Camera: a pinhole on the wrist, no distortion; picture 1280 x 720 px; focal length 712.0 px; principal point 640.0 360.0 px. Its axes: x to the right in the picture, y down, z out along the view. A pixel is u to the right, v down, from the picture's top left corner.
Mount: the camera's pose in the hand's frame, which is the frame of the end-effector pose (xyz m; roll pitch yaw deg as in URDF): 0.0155 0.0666 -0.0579 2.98 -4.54 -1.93
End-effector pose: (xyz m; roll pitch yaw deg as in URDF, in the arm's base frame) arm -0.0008 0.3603 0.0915 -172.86 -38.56 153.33
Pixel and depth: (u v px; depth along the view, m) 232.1 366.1 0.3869
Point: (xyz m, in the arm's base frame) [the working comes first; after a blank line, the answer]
In the camera's frame: -0.2217 0.0033 0.3869

-0.0022 0.3826 -0.3020
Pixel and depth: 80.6 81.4 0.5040
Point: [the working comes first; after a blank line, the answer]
In the camera's frame: -0.3960 -0.1972 0.5040

-0.0016 0.1473 -0.4721
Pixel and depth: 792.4 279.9 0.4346
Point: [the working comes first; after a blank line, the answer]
In the camera's frame: 0.0930 -0.0489 0.4346

-0.2844 0.4424 -0.1577
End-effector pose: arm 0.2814 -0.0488 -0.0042 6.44 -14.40 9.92
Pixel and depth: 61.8 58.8 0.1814
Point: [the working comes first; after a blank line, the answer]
In the camera's frame: -0.1473 -0.0767 0.1814

0.1188 -0.1035 0.0605
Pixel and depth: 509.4 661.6 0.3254
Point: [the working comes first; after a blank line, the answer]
In the camera's frame: -0.0597 0.1378 0.3254

0.1203 0.0843 0.2584
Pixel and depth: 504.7 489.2 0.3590
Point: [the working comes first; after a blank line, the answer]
In the camera's frame: -0.0682 0.0651 0.3590

0.1158 0.0056 0.2749
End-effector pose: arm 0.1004 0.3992 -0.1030 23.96 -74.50 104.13
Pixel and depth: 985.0 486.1 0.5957
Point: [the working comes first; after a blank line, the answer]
In the camera's frame: 0.2886 0.1055 0.5957

0.3215 -0.0393 0.2977
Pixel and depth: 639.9 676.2 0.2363
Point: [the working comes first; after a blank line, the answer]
In the camera's frame: 0.0000 0.1049 0.2363

0.0854 0.1649 -0.0415
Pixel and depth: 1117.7 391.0 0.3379
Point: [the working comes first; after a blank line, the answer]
In the camera's frame: 0.2267 0.0147 0.3379

0.2223 0.1961 0.1825
